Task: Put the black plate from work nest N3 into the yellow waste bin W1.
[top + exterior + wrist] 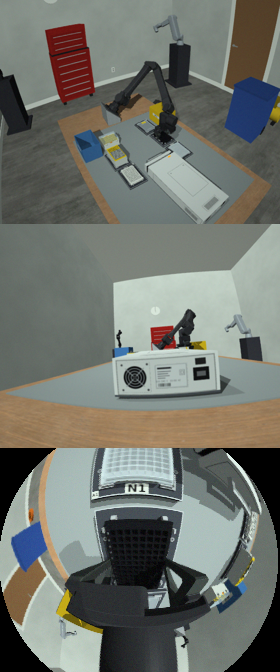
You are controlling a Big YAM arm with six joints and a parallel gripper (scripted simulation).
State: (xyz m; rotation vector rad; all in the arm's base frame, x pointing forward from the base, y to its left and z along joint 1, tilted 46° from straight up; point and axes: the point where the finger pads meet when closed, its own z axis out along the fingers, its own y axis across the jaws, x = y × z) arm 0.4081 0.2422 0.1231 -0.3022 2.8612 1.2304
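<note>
Now: the black plate right at my hand. The rest, counted from my hand: white well plate 230 mm ahead, 340 mm to the right; then yellow waste bin 200 mm behind, 110 mm to the left, 20 mm above; then large white instrument 400 mm ahead, 120 mm to the right, 20 mm above.
</note>
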